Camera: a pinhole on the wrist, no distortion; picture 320 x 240 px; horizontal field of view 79.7 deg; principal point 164.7 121.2 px. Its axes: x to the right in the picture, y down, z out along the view. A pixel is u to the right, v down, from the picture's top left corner.
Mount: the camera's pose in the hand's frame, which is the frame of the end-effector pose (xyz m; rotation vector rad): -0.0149 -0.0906 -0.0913 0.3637 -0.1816 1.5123
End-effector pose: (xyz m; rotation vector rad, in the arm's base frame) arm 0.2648 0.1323 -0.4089 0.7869 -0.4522 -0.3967
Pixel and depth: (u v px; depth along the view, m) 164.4 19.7 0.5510
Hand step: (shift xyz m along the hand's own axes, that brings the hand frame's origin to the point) 0.3337 -0.2861 0.3872
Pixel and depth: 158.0 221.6 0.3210
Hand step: -0.1480 -0.2084 0.2247
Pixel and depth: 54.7 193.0 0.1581
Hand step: -0.0620 -0.2290 0.0326
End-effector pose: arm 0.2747 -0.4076 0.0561 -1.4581 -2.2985 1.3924
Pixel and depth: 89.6 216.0 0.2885
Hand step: -0.1322 -0.2933 0.1568
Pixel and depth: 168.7 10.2 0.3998
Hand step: 0.2582 -0.2244 0.2566
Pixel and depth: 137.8 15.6 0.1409
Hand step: 0.0761 -0.1590 0.0241
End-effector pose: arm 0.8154 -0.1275 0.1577 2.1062 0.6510 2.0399
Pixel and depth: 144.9 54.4 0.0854
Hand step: 0.0233 -0.1288 -0.0182
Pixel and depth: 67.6 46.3 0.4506
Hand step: 0.1948 -0.4630 0.2304
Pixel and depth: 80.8 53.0 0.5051
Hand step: 0.2047 -0.4750 0.2832
